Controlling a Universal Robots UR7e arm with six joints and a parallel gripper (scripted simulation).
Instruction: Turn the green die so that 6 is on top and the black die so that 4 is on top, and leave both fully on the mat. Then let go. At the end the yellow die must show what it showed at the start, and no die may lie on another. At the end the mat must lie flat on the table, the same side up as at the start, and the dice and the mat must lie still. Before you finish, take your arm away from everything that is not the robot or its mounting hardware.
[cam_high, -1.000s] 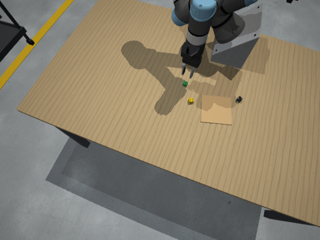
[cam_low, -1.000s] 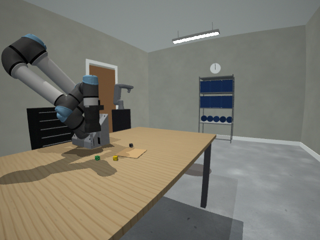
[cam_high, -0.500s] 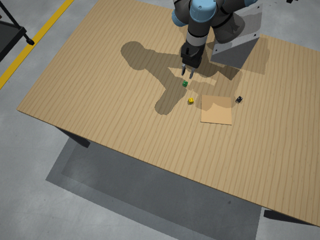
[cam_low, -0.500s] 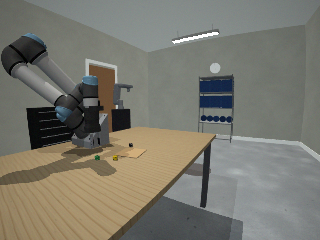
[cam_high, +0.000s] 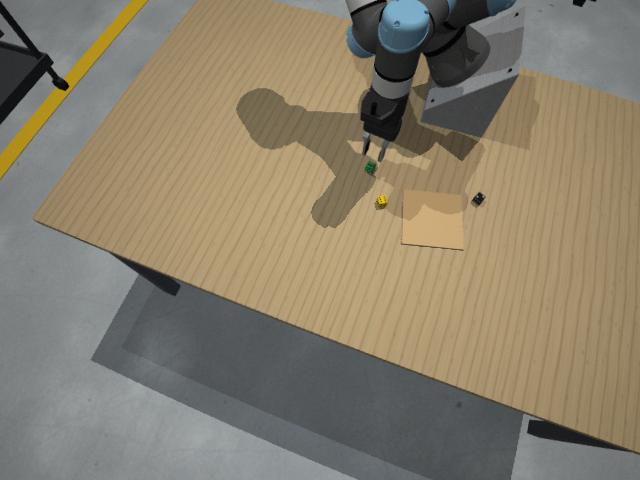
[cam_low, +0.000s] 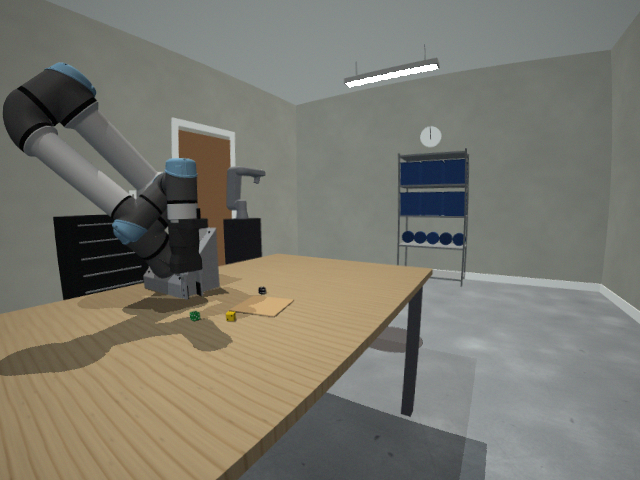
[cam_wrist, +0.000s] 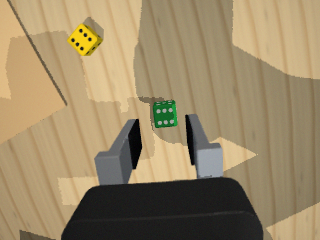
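My gripper is now 7 cm above the green die. Round my hand: yellow die (8 cm ahead, 7 cm below, 5 cm to the left); then black die (27 cm to the left, 7 cm below, 1 cm ahead); then tan mat (17 cm to the left, 9 cm ahead, 8 cm below).
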